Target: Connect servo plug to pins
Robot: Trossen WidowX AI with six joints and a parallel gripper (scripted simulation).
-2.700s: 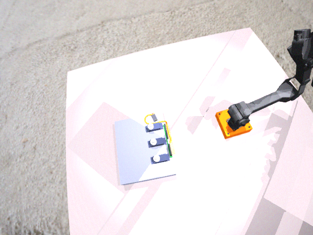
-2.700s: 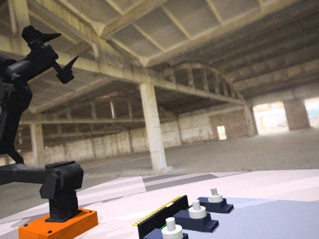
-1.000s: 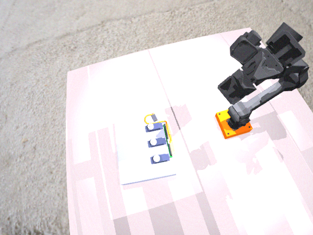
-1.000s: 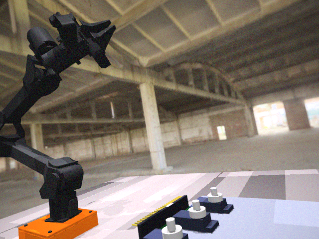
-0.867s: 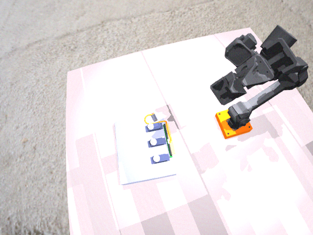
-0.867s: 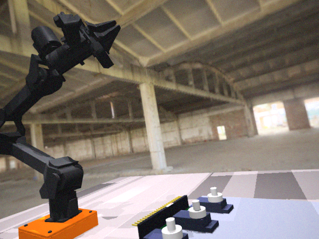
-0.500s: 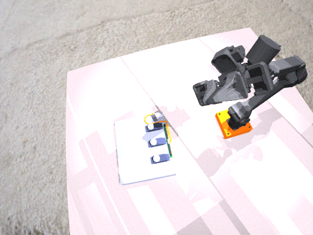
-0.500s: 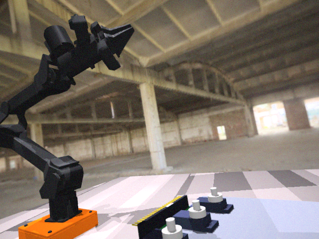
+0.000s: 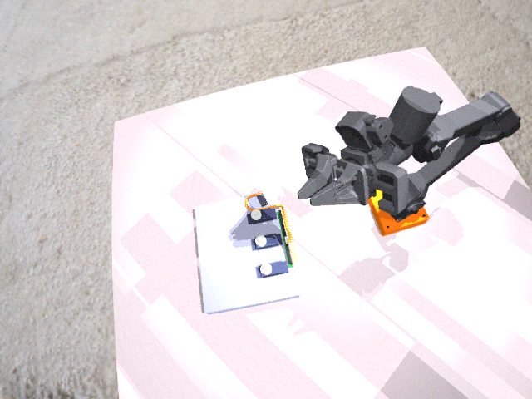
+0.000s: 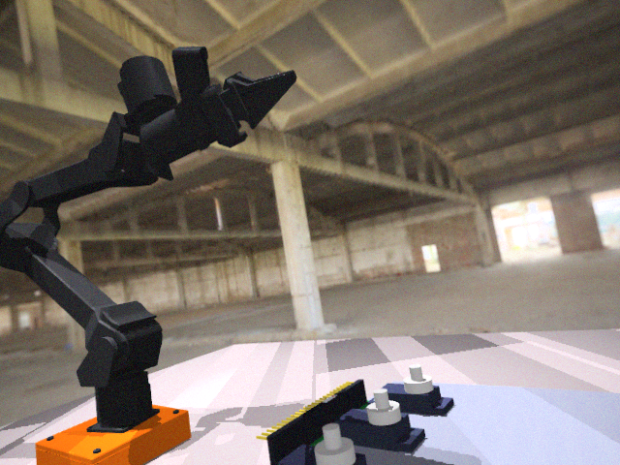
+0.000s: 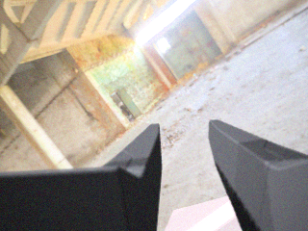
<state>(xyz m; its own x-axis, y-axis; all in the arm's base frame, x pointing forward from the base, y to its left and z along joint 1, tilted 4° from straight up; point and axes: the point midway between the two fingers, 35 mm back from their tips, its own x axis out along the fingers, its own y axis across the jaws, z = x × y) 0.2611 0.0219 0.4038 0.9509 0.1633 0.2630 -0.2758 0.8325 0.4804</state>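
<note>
The white band is 360 mm below my gripper tip, 70 mm to the right of it and 10 mm ahead of it. Round my gripper tip: black pin header: 370 mm below, 80 mm to the right; red dot: 360 mm below, 70 mm to the right, 10 mm ahead; pale holder plate: 410 mm below, 160 mm ahead, 120 mm to the right.
</note>
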